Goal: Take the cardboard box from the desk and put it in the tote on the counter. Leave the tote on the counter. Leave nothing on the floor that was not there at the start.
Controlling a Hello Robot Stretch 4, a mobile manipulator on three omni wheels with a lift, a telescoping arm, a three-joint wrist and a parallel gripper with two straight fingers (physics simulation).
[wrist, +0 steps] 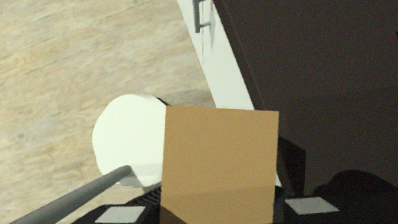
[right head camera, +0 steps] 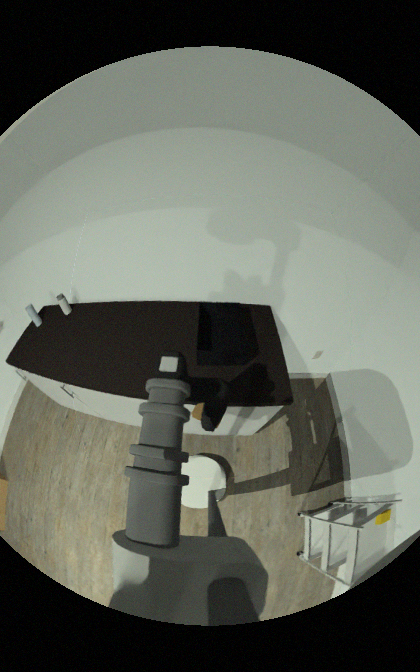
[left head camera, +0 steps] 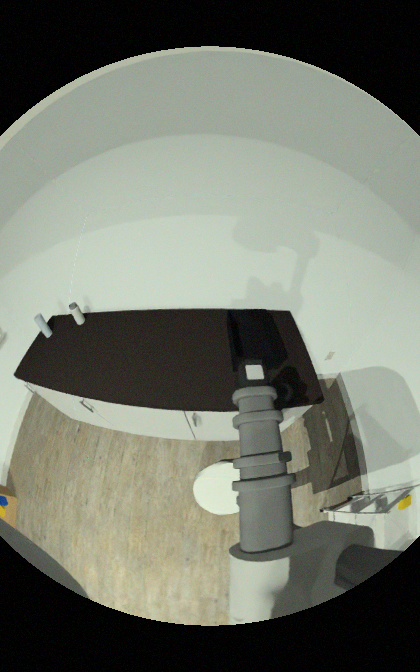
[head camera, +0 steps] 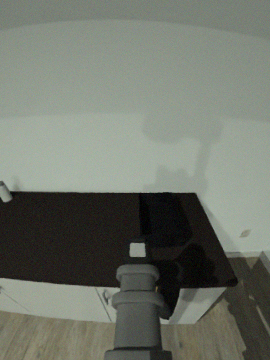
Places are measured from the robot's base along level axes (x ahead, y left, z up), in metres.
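Where they show: gripper, fingertip midpoint: (wrist: pixel 212 197); robot's base at its link origin: (wrist: pixel 146 138).
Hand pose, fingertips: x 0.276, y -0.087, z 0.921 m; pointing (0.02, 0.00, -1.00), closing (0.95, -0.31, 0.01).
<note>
Things, the pixels of their top centre, and the offset from my fingertips. Level surfaces: height alone.
- cardboard box at its top centre: (wrist: pixel 218 193) 0.008 m ahead, 0.018 m left, 0.051 m up
- black tote at its top centre: (head camera: pixel 158 210) 0.388 m ahead, 0.023 m right, 0.061 m up
- dark-topped counter at its surface level: 0.039 m down
The cardboard box (wrist: pixel 220 150) (right head camera: pixel 198 411) is tan, a large flat face in the wrist view and a small patch in the right head view. My gripper (wrist: pixel 212 197) (right head camera: pixel 206 417) is shut on it, one finger at each side. In the right head view it overlaps the counter's right front edge. The black tote (head camera: pixel 167 220) (left head camera: pixel 260 332) (right head camera: pixel 230 335) sits on the dark-topped counter (head camera: pixel 70 235) (left head camera: pixel 140 355) (right head camera: pixel 120 340) (wrist: pixel 325 60), at the back right against the wall. The box is in front of the tote, nearer to me. The tote's inside is too dark to make out.
Two pale cylinders (left head camera: pixel 77 314) (left head camera: pixel 43 326) stand at the counter's back left. A white cart (right head camera: pixel 351 552) with a yellow item (right head camera: pixel 383 516) (left head camera: pixel 404 502) stands at the right. A white round disc (wrist: pixel 127 140) (left head camera: pixel 215 490) is low under my arm. Walls rise behind the counter and at the right.
</note>
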